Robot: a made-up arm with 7 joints. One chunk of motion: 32 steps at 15 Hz.
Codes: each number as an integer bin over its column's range. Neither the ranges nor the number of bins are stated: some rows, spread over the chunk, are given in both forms.
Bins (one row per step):
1: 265 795 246 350 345 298 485
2: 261 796 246 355 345 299 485
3: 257 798 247 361 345 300 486
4: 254 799 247 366 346 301 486
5: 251 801 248 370 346 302 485
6: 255 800 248 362 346 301 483
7: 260 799 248 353 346 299 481
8: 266 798 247 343 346 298 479
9: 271 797 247 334 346 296 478
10: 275 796 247 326 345 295 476
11: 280 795 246 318 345 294 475
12: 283 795 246 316 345 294 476
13: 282 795 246 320 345 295 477
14: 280 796 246 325 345 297 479
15: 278 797 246 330 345 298 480
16: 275 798 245 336 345 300 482
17: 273 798 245 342 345 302 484
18: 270 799 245 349 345 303 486
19: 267 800 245 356 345 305 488
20: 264 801 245 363 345 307 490
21: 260 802 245 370 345 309 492
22: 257 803 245 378 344 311 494
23: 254 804 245 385 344 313 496
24: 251 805 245 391 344 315 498
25: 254 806 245 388 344 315 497
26: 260 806 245 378 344 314 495
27: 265 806 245 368 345 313 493
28: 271 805 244 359 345 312 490
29: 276 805 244 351 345 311 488
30: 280 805 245 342 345 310 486
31: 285 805 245 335 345 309 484
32: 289 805 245 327 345 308 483
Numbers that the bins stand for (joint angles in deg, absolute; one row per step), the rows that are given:
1: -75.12 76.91 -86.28 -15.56 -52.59 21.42 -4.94
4: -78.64 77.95 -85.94 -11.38 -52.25 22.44 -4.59
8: -74.79 77.69 -85.94 -17.39 -52.25 21.42 -6.98
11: -70.31 76.91 -86.28 -23.92 -52.59 20.06 -8.34
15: -70.95 77.43 -86.28 -20.78 -52.59 21.42 -6.64
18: -73.51 77.95 -86.62 -15.82 -52.59 23.12 -4.59
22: -77.68 78.99 -86.62 -8.24 -52.93 25.84 -1.87
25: -78.64 79.77 -86.62 -5.63 -52.93 27.20 -0.85
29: -71.59 79.51 -86.96 -15.30 -52.59 25.84 -3.91
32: -67.43 79.51 -86.62 -21.57 -52.59 24.82 -5.62
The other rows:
2: -76.40 77.17 -86.28 -14.25 -52.59 21.76 -4.94
3: -77.68 77.69 -85.94 -12.68 -52.59 22.10 -4.59
5: -79.60 78.47 -85.60 -10.33 -52.25 22.78 -4.94
6: -78.32 78.21 -85.60 -12.42 -52.25 22.44 -5.62
7: -76.72 77.95 -85.60 -14.77 -52.25 21.76 -6.30
9: -73.19 77.43 -85.94 -19.74 -52.25 20.74 -7.32
10: -71.91 77.17 -85.94 -21.83 -52.59 20.40 -8.00
12: -69.35 76.91 -86.28 -24.44 -52.59 20.06 -8.00
13: -69.67 76.91 -86.28 -23.40 -52.59 20.40 -7.66
14: -70.31 77.17 -86.28 -22.09 -52.59 21.08 -6.98
16: -71.91 77.69 -86.62 -19.22 -52.59 22.10 -5.96
17: -72.55 77.69 -86.62 -17.65 -52.59 22.78 -5.28
19: -74.47 78.21 -86.62 -13.99 -52.59 23.80 -3.91
20: -75.44 78.47 -86.62 -12.16 -52.59 24.48 -3.23
21: -76.72 78.73 -86.62 -10.33 -52.59 25.16 -2.55
23: -78.64 79.25 -86.62 -6.41 -52.93 26.52 -1.19
24: -79.60 79.51 -86.62 -4.85 -52.93 27.20 -0.51
26: -76.72 79.77 -86.62 -8.24 -52.93 26.86 -1.53
27: -75.12 79.77 -86.62 -10.86 -52.59 26.52 -2.21
28: -73.19 79.51 -86.96 -13.21 -52.59 26.18 -3.23
30: -70.31 79.51 -86.62 -17.65 -52.59 25.50 -4.59
31: -68.71 79.51 -86.62 -19.48 -52.59 25.16 -5.28

